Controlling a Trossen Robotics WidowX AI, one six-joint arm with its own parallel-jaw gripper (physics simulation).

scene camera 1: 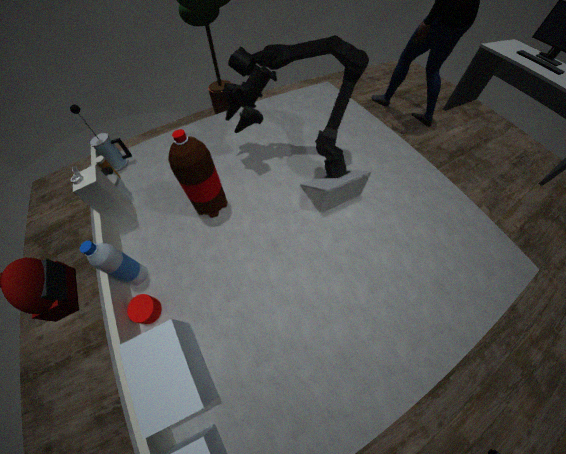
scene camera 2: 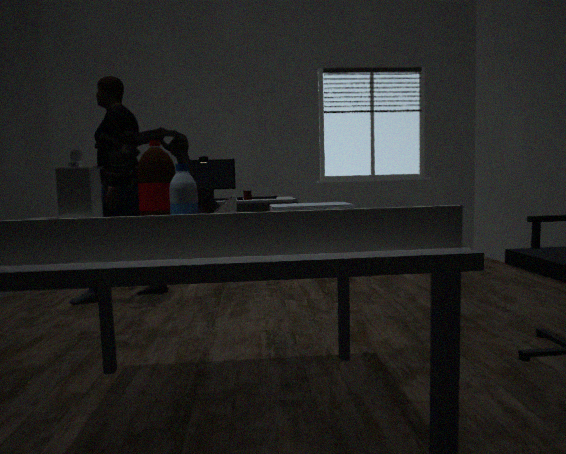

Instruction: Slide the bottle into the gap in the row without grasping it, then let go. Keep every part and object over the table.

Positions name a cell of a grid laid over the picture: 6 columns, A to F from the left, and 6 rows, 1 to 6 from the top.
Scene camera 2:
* brown bottle: B3
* blue-capped water bottle: B3
